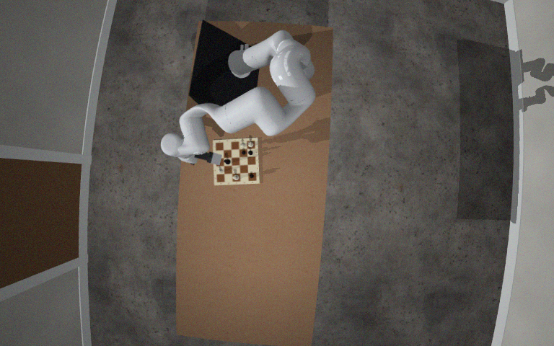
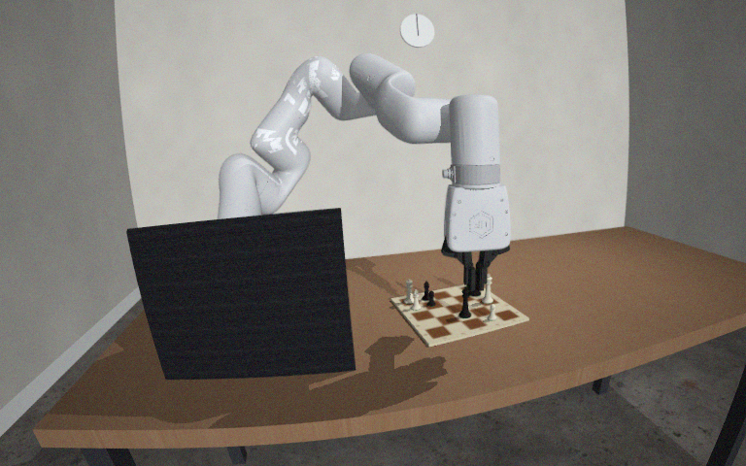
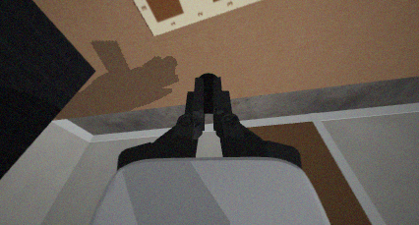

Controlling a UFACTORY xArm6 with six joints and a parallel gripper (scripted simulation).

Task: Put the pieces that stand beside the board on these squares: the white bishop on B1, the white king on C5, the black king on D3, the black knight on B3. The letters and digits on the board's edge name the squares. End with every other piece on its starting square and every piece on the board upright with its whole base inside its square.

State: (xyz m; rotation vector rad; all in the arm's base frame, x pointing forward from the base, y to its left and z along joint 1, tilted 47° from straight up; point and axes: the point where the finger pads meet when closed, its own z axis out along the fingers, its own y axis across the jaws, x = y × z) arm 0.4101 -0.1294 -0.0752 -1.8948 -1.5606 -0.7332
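Now: hand 14 cm to the right of the chessboard, 13 cm above it and 2 cm short of it. The rest, counted from my hand: white king 15 cm to the left, 10 cm ahead, 9 cm below; black king 10 cm to the left, 9 cm below, 3 cm ahead; white pawn 11 cm below, 7 cm to the left, 7 cm ahead.
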